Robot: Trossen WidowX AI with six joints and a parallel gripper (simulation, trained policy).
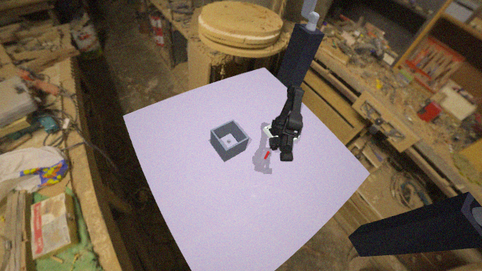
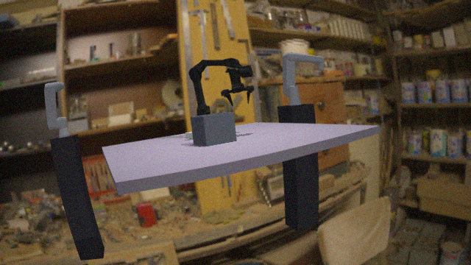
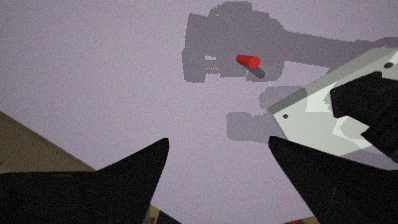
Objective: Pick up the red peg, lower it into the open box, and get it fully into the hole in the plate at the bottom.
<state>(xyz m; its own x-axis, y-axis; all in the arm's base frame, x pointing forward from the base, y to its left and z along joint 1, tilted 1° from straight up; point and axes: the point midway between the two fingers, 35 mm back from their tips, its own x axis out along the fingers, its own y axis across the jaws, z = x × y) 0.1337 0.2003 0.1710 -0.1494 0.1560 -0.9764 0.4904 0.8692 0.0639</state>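
My gripper tip is 120 mm above the red peg, 70 mm to the left of it and 20 mm short of it. From my gripper tip the other things lie so: light grey plate: 240 mm to the right, 200 mm ahead, 120 mm below.
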